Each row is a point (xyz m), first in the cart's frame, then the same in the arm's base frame.
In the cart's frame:
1: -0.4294 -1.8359 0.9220
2: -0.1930 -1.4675 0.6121
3: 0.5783 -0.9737 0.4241
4: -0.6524 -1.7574 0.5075
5: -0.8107 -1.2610 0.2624
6: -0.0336 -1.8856 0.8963
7: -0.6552 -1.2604 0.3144
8: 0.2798 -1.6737 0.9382
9: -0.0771 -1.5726 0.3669
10: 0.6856 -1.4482 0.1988
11: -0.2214 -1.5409 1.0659
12: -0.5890 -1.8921 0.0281
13: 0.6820 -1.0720 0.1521
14: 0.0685 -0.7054 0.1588
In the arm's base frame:
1: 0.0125 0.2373 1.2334
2: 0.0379 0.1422 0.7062
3: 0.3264 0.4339 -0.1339
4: -0.0718 -0.2166 1.1127
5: -0.4275 -0.4321 0.7145
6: 0.3328 0.4032 1.0610
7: -0.3331 -0.3107 0.6575
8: 0.4074 0.6248 0.7607
9: 0.2606 -0.0263 0.6246
10: 0.7727 0.2241 0.0764
11: -0.0711 0.5065 0.9660
12: 0.2025 -0.6161 0.9819
13: 0.5441 0.2374 -0.2257
14: -0.1271 -0.0057 -0.1913

